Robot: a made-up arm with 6 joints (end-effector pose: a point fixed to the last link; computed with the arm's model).
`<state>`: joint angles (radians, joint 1 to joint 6).
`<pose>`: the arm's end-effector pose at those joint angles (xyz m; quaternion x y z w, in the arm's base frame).
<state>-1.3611 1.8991 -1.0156 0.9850 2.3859 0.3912</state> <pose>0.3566 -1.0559 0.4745 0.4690 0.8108 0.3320 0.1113</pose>
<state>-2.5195 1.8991 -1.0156 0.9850 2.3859 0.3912</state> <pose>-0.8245 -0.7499 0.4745 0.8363 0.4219 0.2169 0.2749</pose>
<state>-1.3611 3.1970 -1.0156 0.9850 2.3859 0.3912</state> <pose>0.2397 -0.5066 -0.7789 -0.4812 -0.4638 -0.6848 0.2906</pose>
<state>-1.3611 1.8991 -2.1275 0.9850 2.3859 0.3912</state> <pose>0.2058 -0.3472 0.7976 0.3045 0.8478 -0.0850 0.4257</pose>
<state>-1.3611 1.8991 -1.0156 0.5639 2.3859 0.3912</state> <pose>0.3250 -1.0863 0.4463 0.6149 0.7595 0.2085 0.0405</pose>
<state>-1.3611 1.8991 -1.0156 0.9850 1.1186 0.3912</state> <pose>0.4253 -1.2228 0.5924 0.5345 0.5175 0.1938 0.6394</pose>
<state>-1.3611 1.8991 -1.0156 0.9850 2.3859 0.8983</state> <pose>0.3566 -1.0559 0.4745 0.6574 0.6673 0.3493 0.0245</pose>
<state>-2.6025 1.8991 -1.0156 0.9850 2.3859 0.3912</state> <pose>-0.8838 -0.6790 0.4745 0.8531 0.3868 0.2053 0.2836</pose>
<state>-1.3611 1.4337 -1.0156 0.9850 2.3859 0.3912</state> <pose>0.3082 -0.8282 0.9440 0.4153 0.8585 0.1626 0.2530</pose>
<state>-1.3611 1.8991 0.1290 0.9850 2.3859 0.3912</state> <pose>0.3605 -1.0743 -0.3395 -0.4907 -0.5183 -0.6557 0.2463</pose>
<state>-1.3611 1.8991 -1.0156 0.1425 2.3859 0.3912</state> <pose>0.2794 -1.1077 0.4323 -0.7337 -0.6745 -0.0757 0.0321</pose>
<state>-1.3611 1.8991 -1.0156 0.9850 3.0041 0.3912</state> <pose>0.2602 -1.0028 0.4868 -0.3663 -0.8422 -0.3541 0.1764</pose>
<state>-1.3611 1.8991 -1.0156 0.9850 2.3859 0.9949</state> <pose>0.3566 -1.0559 0.4745 0.6889 0.6347 0.3500 0.0076</pose>
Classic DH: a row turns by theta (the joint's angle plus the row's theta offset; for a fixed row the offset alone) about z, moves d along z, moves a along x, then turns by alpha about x. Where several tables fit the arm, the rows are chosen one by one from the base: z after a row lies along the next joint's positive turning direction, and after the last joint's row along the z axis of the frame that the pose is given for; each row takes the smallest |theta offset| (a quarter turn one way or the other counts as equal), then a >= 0, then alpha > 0; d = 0 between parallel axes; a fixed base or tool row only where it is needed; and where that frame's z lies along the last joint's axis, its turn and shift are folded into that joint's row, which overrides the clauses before.
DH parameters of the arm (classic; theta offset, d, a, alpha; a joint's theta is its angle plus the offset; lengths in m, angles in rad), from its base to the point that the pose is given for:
joint 1: 0 0.218 0 -1.5708
joint 2: -1.5708 0 0.512 0
joint 3: 1.5708 0.025 0 1.5708
joint 4: 0 0.881 0 -1.5708
joint 5: 0 0 0 1.5708
joint 6: 0 0.182 0 0

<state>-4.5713 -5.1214 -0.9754 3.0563 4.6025 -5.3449</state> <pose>-0.1229 0.7971 1.2344 -0.7546 -0.2761 -0.1749 0.5690</pose>
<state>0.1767 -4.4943 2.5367 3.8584 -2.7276 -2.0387</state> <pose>-0.1926 0.0399 -0.1111 -0.0678 0.4270 0.3219 0.8423</pose>
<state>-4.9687 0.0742 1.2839 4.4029 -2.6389 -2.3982</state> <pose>0.0849 0.7519 0.8548 0.5451 -0.6059 0.0432 0.5779</pose>
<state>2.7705 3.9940 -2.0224 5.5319 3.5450 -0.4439</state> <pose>-0.2988 0.0371 -0.3493 0.3571 -0.2469 0.8948 0.1041</pose>
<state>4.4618 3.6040 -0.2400 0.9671 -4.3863 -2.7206</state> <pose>0.2870 0.4482 -1.0211 0.0921 0.5253 0.3680 0.7617</pose>
